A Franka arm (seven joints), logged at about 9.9 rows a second.
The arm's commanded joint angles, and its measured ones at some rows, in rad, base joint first. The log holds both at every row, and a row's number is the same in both.
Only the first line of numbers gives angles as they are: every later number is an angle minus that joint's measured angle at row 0.
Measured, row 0: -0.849, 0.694, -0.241, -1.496, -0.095, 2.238, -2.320
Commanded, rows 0 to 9: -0.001, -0.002, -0.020, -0.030, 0.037, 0.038, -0.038; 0.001, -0.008, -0.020, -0.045, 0.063, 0.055, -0.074; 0.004, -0.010, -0.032, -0.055, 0.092, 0.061, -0.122; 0.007, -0.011, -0.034, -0.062, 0.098, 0.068, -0.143; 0.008, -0.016, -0.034, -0.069, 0.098, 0.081, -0.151; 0.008, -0.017, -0.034, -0.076, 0.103, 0.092, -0.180; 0.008, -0.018, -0.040, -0.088, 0.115, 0.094, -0.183; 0.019, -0.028, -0.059, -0.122, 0.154, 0.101, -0.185; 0.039, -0.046, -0.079, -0.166, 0.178, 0.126, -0.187; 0.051, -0.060, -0.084, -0.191, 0.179, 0.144, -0.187
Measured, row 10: 0.019, -0.004, -0.062, -0.111, 0.149, 0.111, -0.160
